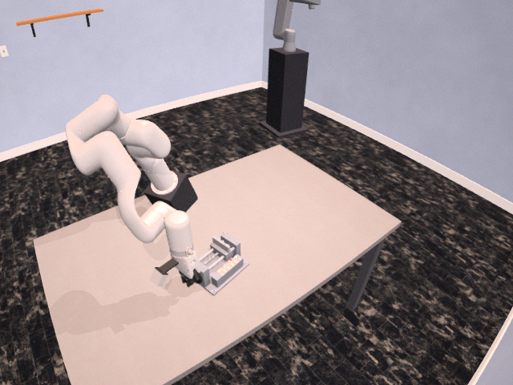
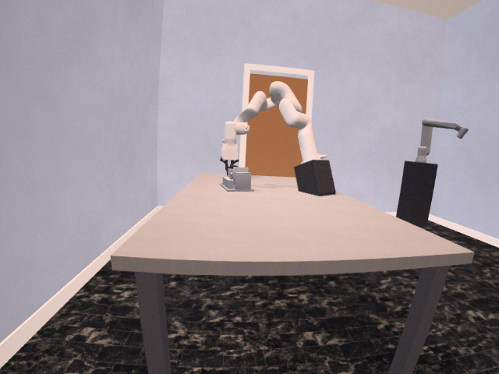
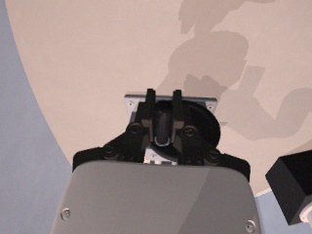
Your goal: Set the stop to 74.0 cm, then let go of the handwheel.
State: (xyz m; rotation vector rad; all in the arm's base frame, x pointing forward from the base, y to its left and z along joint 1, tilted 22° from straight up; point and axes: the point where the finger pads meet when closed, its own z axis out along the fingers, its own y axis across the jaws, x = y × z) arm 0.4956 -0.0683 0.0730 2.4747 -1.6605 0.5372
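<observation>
The handwheel knob is 10 mm to the left of my hand. Round my hand: sliding stop block 80 mm behind, 170 mm to the left, 10 mm below; black handwheel 10 mm behind, 20 mm to the left, 10 mm below.
</observation>
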